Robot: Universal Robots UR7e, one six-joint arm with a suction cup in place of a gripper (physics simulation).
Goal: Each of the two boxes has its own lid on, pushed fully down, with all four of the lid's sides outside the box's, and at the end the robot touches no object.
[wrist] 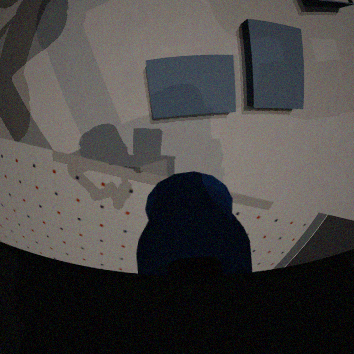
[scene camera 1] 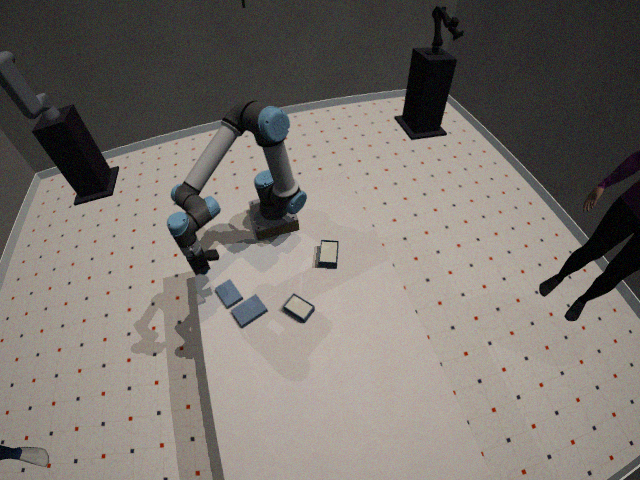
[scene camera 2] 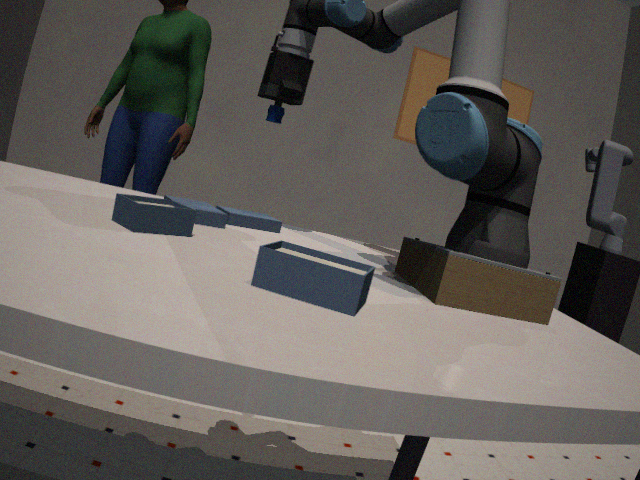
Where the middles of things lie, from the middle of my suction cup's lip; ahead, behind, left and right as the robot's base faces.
Now: the smaller blue-grey lid (scene camera 2: 236,217) 22 cm below my suction cup, 5 cm to the left of it and 1 cm ahead of it. From my suction cup the other things lie so: larger blue-grey lid (scene camera 2: 207,215) (22 cm below, 13 cm to the left, 11 cm ahead).
